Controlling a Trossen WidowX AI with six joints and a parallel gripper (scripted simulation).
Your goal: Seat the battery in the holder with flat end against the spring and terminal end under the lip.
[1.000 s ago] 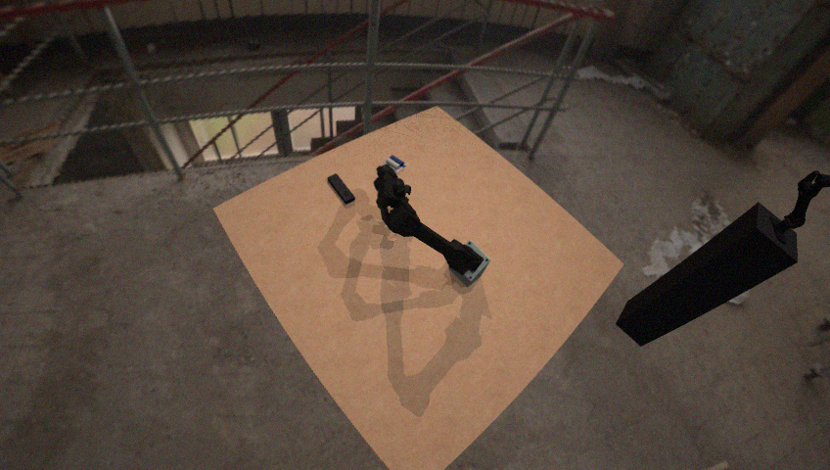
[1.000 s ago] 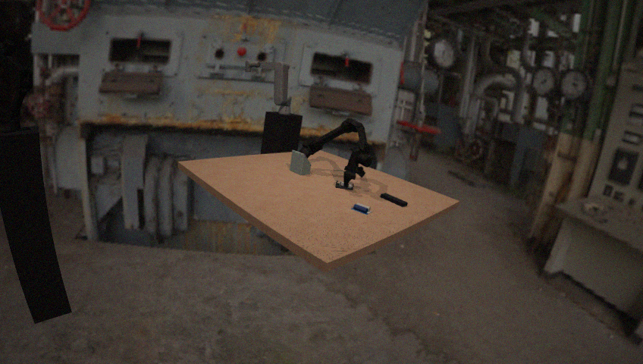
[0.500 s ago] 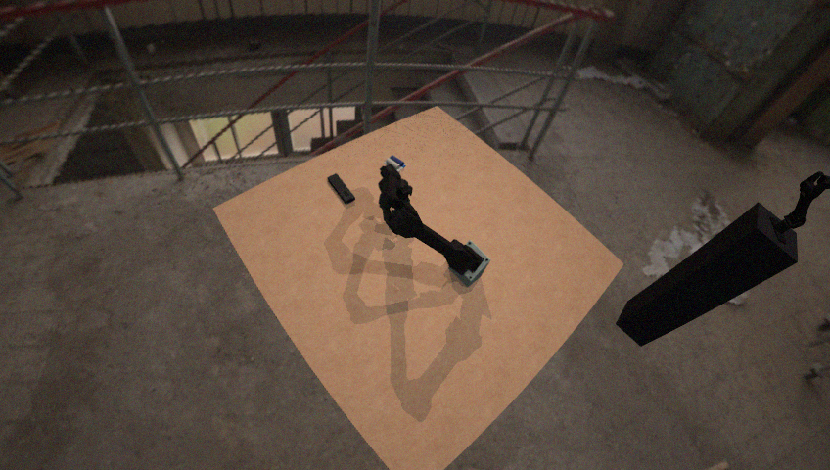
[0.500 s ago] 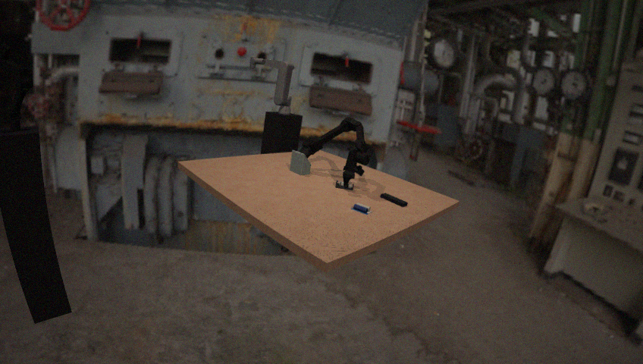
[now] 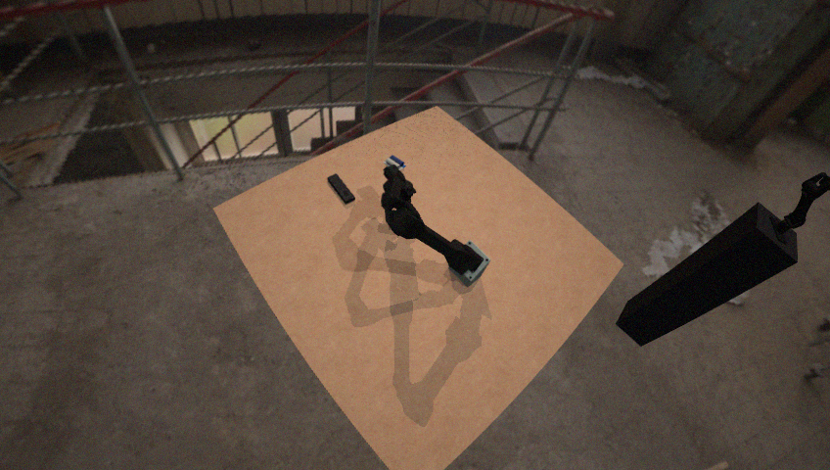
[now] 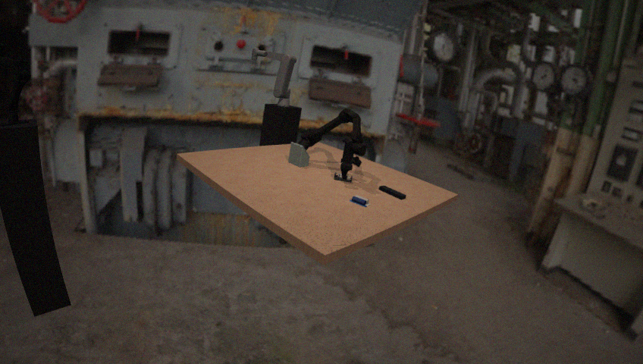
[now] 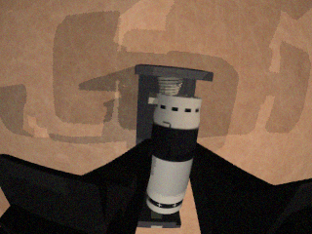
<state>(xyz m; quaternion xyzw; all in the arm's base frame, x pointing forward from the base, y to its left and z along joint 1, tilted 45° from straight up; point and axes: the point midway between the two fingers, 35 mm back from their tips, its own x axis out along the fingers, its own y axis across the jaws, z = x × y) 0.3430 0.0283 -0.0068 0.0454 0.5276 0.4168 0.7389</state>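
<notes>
My gripper tip is now 1 cm below the battery.
</notes>
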